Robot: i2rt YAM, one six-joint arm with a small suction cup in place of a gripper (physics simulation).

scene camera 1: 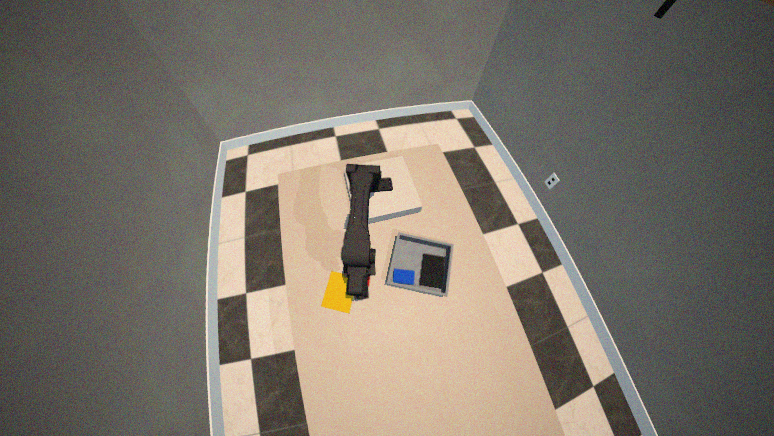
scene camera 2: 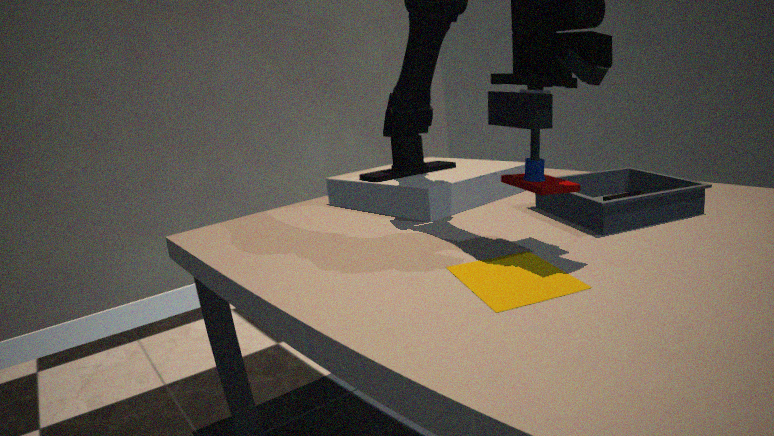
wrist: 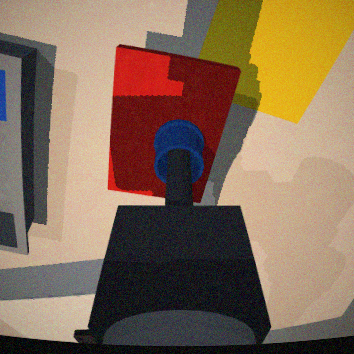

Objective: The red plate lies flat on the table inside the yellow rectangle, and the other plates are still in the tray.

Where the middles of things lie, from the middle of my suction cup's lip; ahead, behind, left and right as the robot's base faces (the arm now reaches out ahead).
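Yellow rectangle (scene camera 2: 512,281): my suction cup is 90 mm to the left of it, 50 mm short of it and 100 mm above it. Counted from my suction cup, the black plate (scene camera 1: 432,270) is 300 mm to the left of it, 10 mm ahead and 100 mm below; the grey tray (scene camera 1: 408,253) is 250 mm to the left of it, 20 mm behind and 80 mm below; the red plate (scene camera 2: 552,185) is 10 mm to the left of it and 10 mm below.
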